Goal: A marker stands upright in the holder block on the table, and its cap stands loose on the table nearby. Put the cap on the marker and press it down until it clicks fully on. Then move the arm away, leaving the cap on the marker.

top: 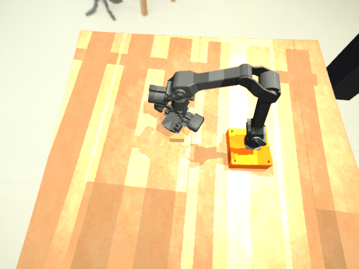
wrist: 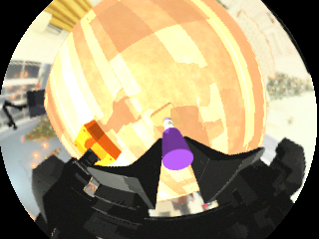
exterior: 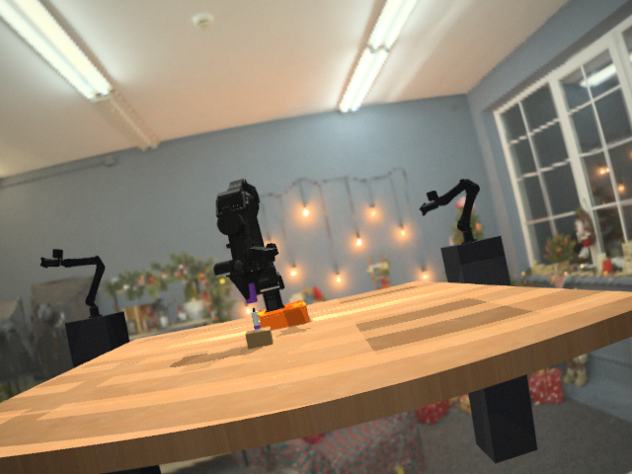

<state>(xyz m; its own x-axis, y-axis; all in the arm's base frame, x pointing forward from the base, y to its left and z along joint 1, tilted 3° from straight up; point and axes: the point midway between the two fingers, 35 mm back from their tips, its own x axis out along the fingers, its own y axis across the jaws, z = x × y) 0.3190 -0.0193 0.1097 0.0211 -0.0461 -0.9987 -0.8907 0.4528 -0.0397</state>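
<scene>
The tan holder block is 10 cm below my gripper tip. Also, from my gripper tip: purple cap: 1 cm above.
</scene>
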